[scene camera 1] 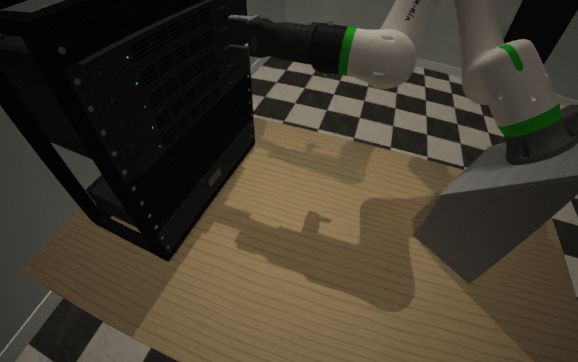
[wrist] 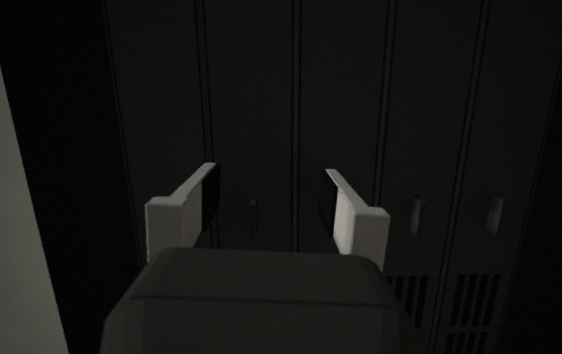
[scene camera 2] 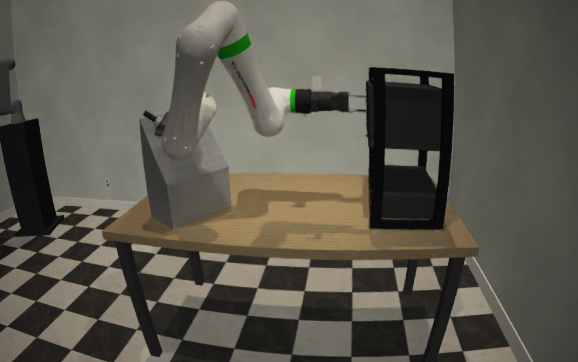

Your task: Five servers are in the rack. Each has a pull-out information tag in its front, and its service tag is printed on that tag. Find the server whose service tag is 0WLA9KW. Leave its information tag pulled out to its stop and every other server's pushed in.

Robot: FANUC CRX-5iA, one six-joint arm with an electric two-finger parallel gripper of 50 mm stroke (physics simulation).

Labels:
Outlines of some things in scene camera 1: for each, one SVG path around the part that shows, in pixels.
My gripper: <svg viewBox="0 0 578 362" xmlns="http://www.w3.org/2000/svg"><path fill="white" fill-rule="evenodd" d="M228 16L229 21L246 21L246 25L248 25L248 43L234 40L230 42L231 47L248 49L248 55L252 57L263 58L271 56L281 60L300 63L297 57L299 36L304 24L275 23L266 18L259 18L259 15L253 17L242 15Z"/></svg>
A black rack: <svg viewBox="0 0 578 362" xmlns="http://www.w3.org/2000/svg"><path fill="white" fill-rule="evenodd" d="M0 0L0 34L2 34L0 35L0 106L52 174L95 225L169 262L255 144L250 55L248 55L248 49L230 46L230 42L234 40L248 43L248 25L246 25L246 21L228 20L230 15L247 16L246 0L65 0L34 12L2 11L4 8L27 0ZM110 217L114 216L138 228L140 233ZM50 142L92 159L102 175L85 191Z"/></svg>

